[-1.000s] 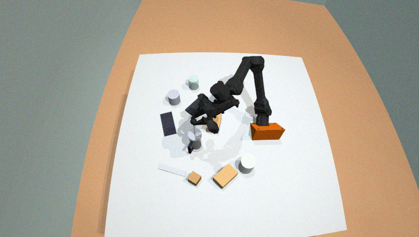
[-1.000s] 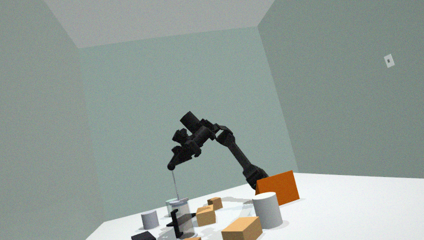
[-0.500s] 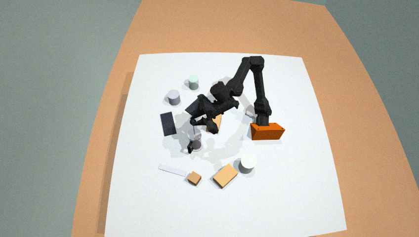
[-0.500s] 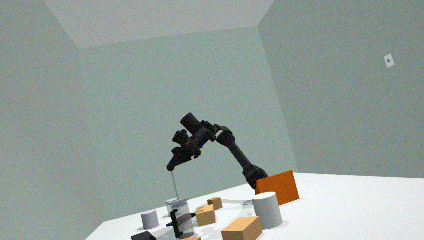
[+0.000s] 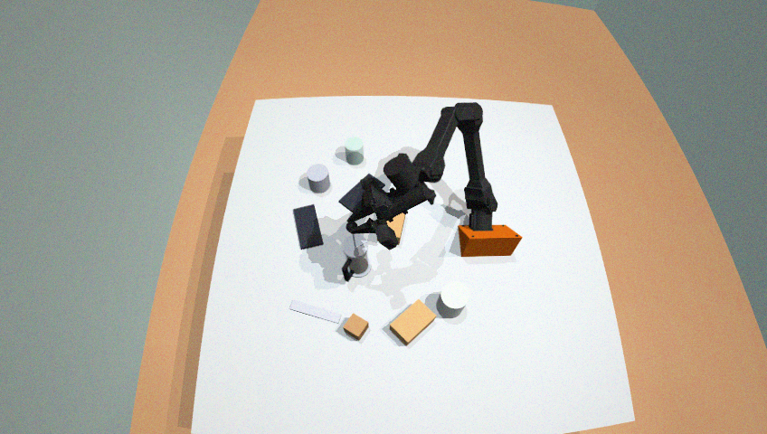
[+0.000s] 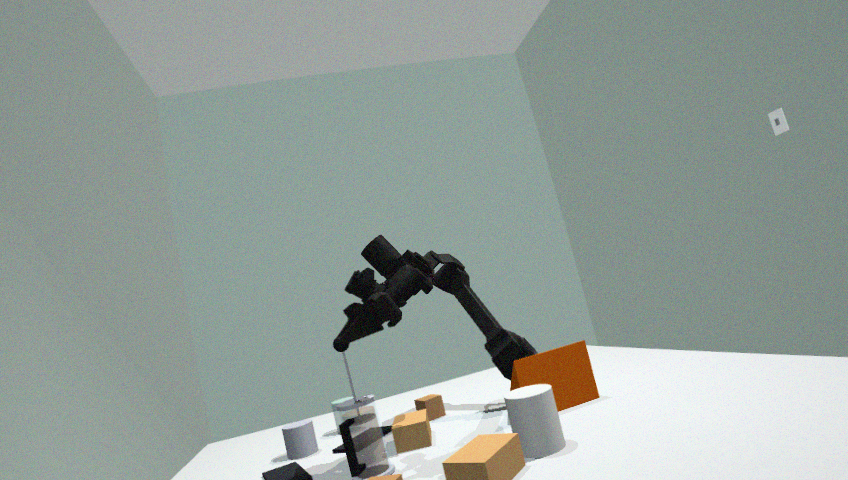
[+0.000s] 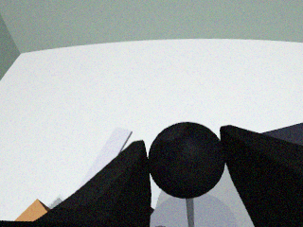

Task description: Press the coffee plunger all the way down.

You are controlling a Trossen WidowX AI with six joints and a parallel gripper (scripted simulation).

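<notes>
Now: gripper tip 12 cm above the coffee press and 1 cm to the right of it. The rest, counted from my gripper tip: white cylinder 28 cm behind, 19 cm below, 13 cm to the left; white strip 24 cm below, 14 cm to the left, 11 cm ahead; grey cylinder 31 cm to the right, 21 cm below, 12 cm ahead.
</notes>
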